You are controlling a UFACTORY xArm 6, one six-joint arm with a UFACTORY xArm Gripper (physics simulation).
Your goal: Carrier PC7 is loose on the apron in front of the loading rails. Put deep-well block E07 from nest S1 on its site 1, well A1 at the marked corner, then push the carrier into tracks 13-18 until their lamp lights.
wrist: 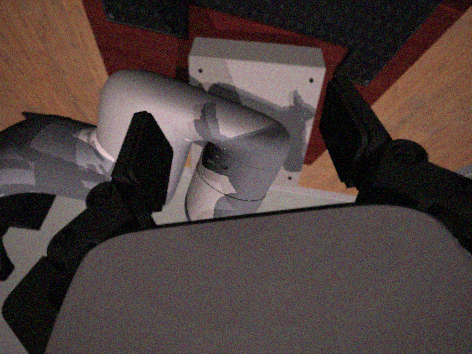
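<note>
My gripper (239,117) is open, with its two black fingers wide apart at the left and right of the wrist view and nothing between them. Beyond and below the fingers, the robot's own pale arm link (235,125) shows in the gap. Carrier PC7, deep-well block E07, nest S1, the loading rails and the lamp do not show in this view.
A pale mounting block (260,72) with dark bolt holes lies under the arm. A dark red surface (142,52) borders it, with a dark speckled mat (280,20) at the top. Wood floor (45,55) shows at both sides, and a pale surface (65,225) at lower left.
</note>
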